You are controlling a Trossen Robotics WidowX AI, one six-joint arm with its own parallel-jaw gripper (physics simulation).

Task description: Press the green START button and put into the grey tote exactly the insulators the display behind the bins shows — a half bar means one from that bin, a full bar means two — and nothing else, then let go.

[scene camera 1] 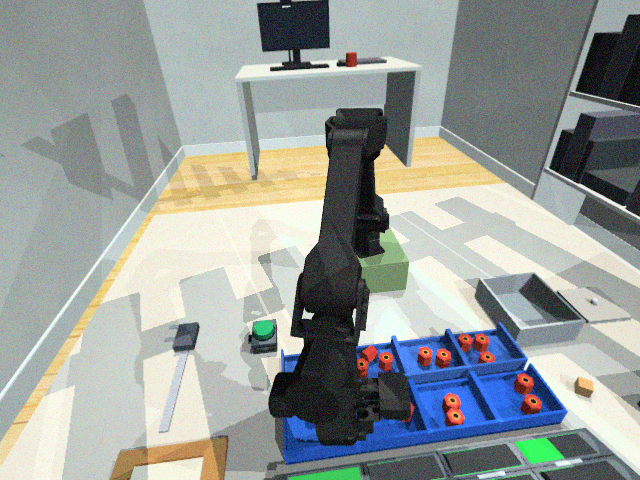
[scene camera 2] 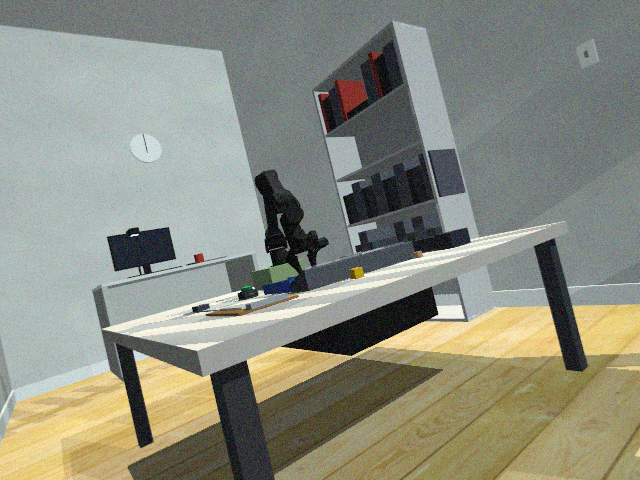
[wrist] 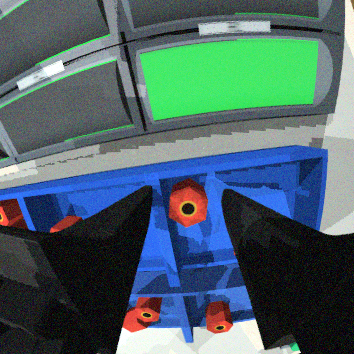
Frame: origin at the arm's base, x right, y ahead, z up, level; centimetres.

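Seen in the pictures: gripper, between the fingertips: [wrist: 187, 194]; arm's base, origin of its link: [scene camera 1: 367, 248] [scene camera 2: 280, 264].
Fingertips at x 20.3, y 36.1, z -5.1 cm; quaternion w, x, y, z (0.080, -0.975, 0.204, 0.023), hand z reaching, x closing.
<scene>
Offsets run from my fingertips to a thing's middle. "pt": to the spot under its first point.
My gripper [wrist: 187, 194] points down over the front-left bin, fingers parted with a red insulator {dx -0.3, dy -1.0, dz -1.5 cm} [wrist: 188, 202] standing between them, ungripped. Another insulator there is almost hidden by the right finger. The blue bin tray [scene camera 1: 555, 413] [wrist: 324, 190] holds more red insulators, such as the two {dx -31.9, dy +1.8, dz -1.5 cm} [scene camera 1: 523, 383] {dx -30.1, dy +5.2, dz -1.5 cm} [scene camera 1: 531, 404] front right. The display {pt dx +11.4, dy +4.7, dz +0.5 cm} [wrist: 340, 60] behind has a full green bar {dx +4.7, dy +5.5, dz -0.8 cm} [wrist: 230, 80] at this bin; scene camera 1 shows a half bar {dx -27.0, dy +12.0, dz -0.8 cm} [scene camera 1: 540, 450] farther right. The grey tote {dx -45.1, dy -11.7, dz -0.6 cm} [scene camera 1: 553, 330] looks empty. The green START button {dx +7.6, dy -24.4, dz -1.2 cm} [scene camera 1: 263, 329] [scene camera 2: 247, 290] stands left of the tray.
A green block [scene camera 1: 390, 273] stands behind the arm. A caliper-like tool {pt dx +23.0, dy -28.9, dz -1.4 cm} [scene camera 1: 185, 338] and a wooden frame {pt dx +19.0, dy -4.2, dz -2.6 cm} [scene camera 1: 214, 459] lie left. A lid with a knob {pt dx -64.5, dy -6.0, dz -2.5 cm} [scene camera 1: 615, 308] lies beside the tote, and a small wooden cube {dx -41.4, dy +5.3, dz -2.3 cm} [scene camera 1: 584, 386] right of the tray. A yellow cube {dx +0.7, dy +19.4, dz -1.9 cm} [scene camera 2: 356, 272] is behind the display.
</scene>
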